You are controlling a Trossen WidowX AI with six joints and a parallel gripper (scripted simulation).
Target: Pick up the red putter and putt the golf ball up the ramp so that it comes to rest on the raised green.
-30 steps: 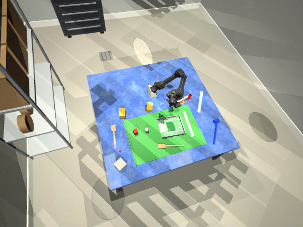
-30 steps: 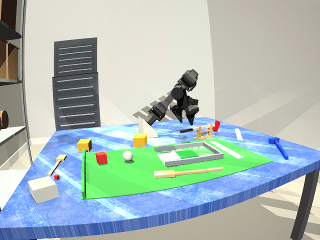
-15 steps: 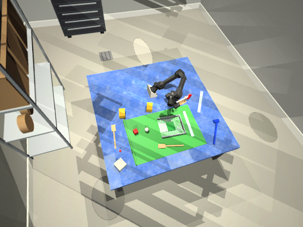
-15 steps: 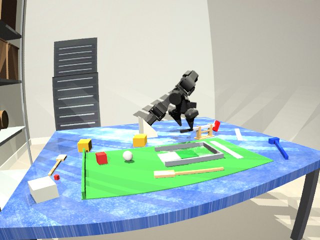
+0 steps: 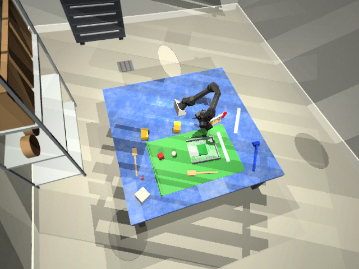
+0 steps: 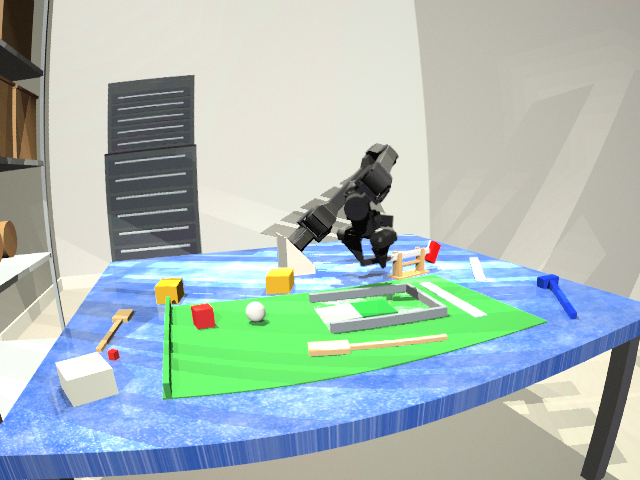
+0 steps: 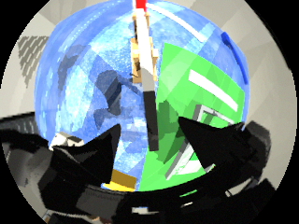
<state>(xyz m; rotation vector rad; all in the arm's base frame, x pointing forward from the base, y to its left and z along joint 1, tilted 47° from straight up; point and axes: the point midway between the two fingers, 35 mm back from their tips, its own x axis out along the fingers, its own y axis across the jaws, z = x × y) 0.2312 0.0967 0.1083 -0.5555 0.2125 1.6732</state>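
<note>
Now: the red putter 110 mm to the left of my gripper tip, 30 mm behind it and 10 mm above it. From my gripper tip the other things lie so: white golf ball: 340 mm to the right, 190 mm ahead, 30 mm below; then wooden rack: 130 mm to the left, 30 mm behind, 20 mm below; then grey frame: 210 mm ahead, 70 mm to the right, 40 mm below.
</note>
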